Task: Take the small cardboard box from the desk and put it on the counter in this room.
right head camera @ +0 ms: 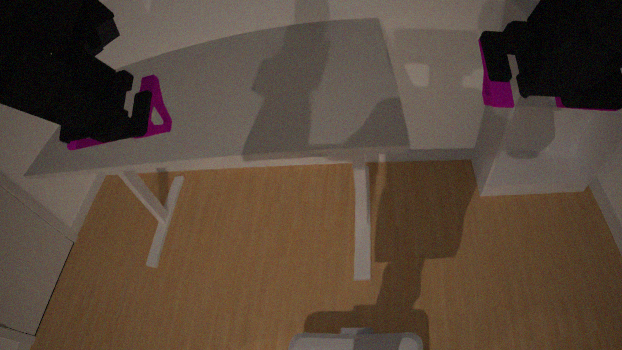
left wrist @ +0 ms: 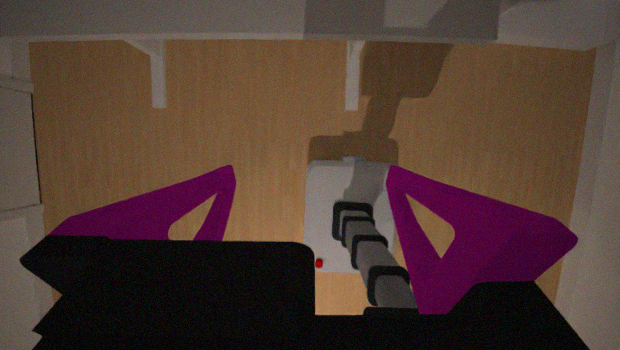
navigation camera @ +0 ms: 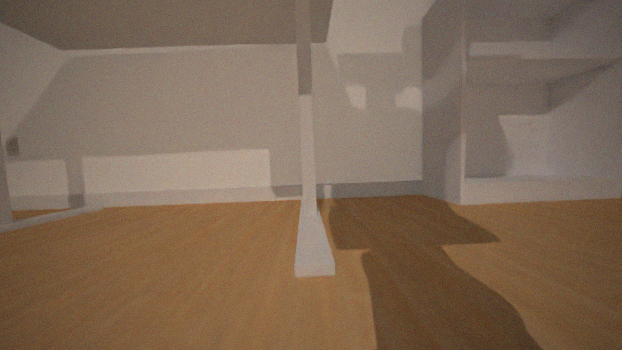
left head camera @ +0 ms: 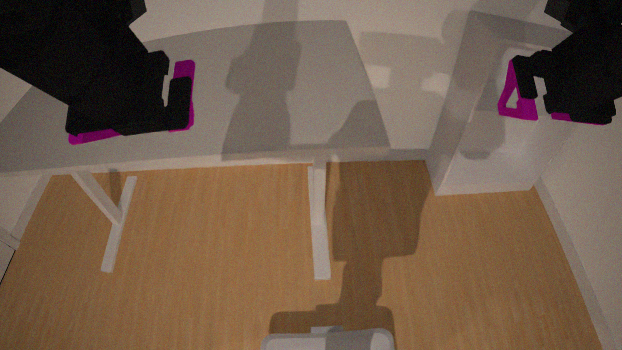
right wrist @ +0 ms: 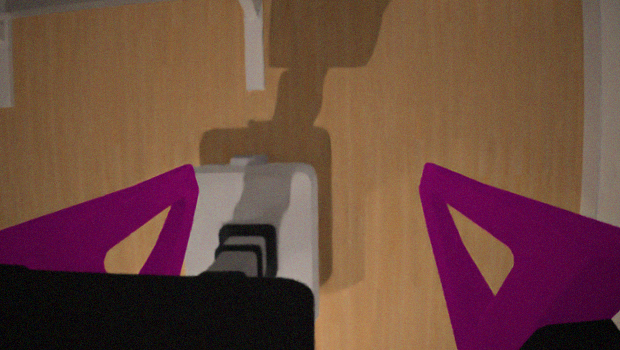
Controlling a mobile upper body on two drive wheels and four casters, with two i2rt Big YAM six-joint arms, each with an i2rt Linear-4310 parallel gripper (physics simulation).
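Frame: origin at the left arm's base, x ahead, y left, z up, level; millimetres.
Seen in the pictures: left gripper, between the fingertips: [right head camera: 142, 131] [left wrist: 310, 174] [left head camera: 154, 124]; right gripper, between the fingertips: [right head camera: 521, 100] [left head camera: 526, 112] [right wrist: 308, 176].
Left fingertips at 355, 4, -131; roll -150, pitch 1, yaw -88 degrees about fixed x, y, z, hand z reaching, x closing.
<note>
A point is followed by its place in that frame, as x, y, z.
A long pale desk [left head camera: 210, 100] @(826, 104, -460) [right head camera: 210, 100] @(859, 210, -460) [left wrist: 100, 20] @(630, 464, -460) stands against the far wall; its underside shows at the top of the navigation view. The small cardboard box does not show in any current view. Which piece of furniture is the counter I cannot tell. My left gripper [left head camera: 130, 132] @(355, 4, -131) [right head camera: 117, 137] [left wrist: 310, 174] @(355, 4, -131) is open, with no object between its magenta fingers; in the head views it appears over the desk's left part. My right gripper [left head camera: 557, 117] [right head camera: 555, 106] [right wrist: 308, 176] @(363, -453, -125) is open and empty, and appears over the pale unit at the right.
A desk leg [left head camera: 320, 215] @(955, -229, -1300) [right head camera: 362, 220] @(955, -221, -1347) [navigation camera: 307, 150] @(955, -221, -1141) with a forward foot stands ahead of my base. A pale unit with open shelves [left head camera: 440, 150] @(1253, -932, -1167) [right head camera: 487, 145] @(1233, -932, -1113) [navigation camera: 442, 75] @(1226, -932, -760) stands right of the desk. A pale panel [right head camera: 35, 270] @(354, 1933, -1194) [left wrist: 17, 150] @(311, 1932, -1306) is at the left. My shadow falls ahead.
</note>
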